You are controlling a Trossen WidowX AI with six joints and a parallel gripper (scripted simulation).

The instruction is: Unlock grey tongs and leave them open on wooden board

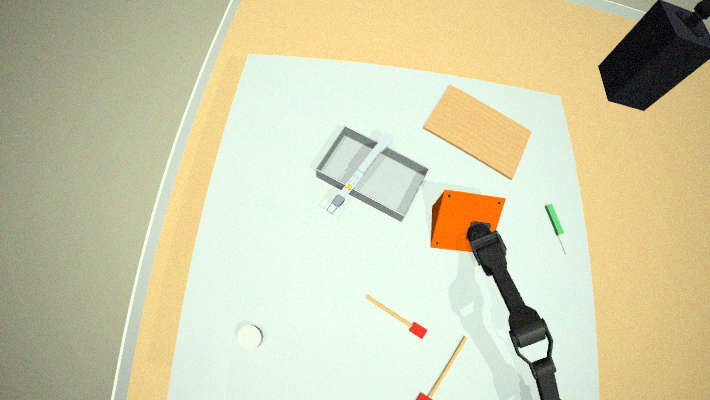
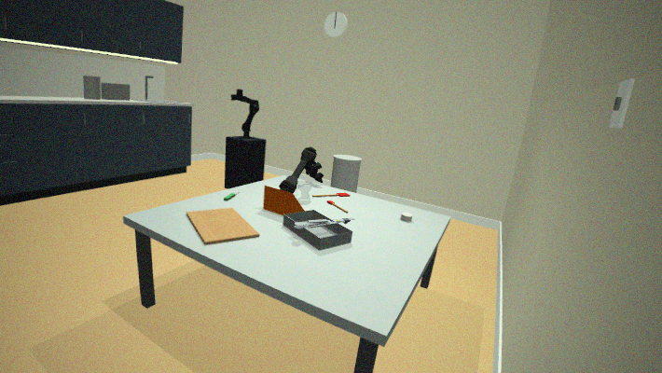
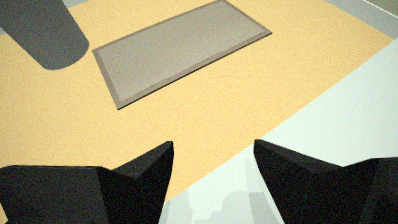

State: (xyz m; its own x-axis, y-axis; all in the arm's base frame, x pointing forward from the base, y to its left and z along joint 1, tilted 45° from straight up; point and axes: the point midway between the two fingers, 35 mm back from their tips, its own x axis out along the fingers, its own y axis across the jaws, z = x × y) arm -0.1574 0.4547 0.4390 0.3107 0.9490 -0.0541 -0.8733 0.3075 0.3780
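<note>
Now: the yellow lock piece 730 mm to the right of my gripper tip, 550 mm ahead of it and 50 mm above it. Also, from my gripper tip: wooden board 1060 mm to the right, 110 mm ahead, 10 mm below; then grey roasting tin 810 mm to the right, 480 mm ahead, 10 mm above; then white disc 760 mm ahead, 270 mm to the right.
</note>
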